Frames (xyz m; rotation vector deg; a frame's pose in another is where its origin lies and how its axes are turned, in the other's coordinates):
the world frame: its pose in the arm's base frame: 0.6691 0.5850 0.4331 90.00 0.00 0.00
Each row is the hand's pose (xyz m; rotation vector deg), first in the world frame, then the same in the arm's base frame.
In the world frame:
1: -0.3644 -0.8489 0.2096 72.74 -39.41 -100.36
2: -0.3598 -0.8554 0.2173 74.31 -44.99 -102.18
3: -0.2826 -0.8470 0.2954 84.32 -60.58 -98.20
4: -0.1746 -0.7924 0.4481 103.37 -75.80 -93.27
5: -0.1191 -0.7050 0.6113 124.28 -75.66 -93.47
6: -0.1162 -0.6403 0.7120 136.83 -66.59 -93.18
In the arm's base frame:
1: 0.3047 0.3754 -0.4158 -113.94 -52.10 119.47
2: 0.3093 0.3677 -0.4223 -108.73 -47.44 122.08
3: 0.3865 0.2896 -0.4139 -100.97 -28.72 121.21
4: 0.4945 0.1369 -0.3593 -88.00 -11.52 111.51
5: 0.5500 -0.0263 -0.2719 -77.55 -10.23 97.19
6: 0.5529 -0.1270 -0.2072 -75.40 -14.40 86.50

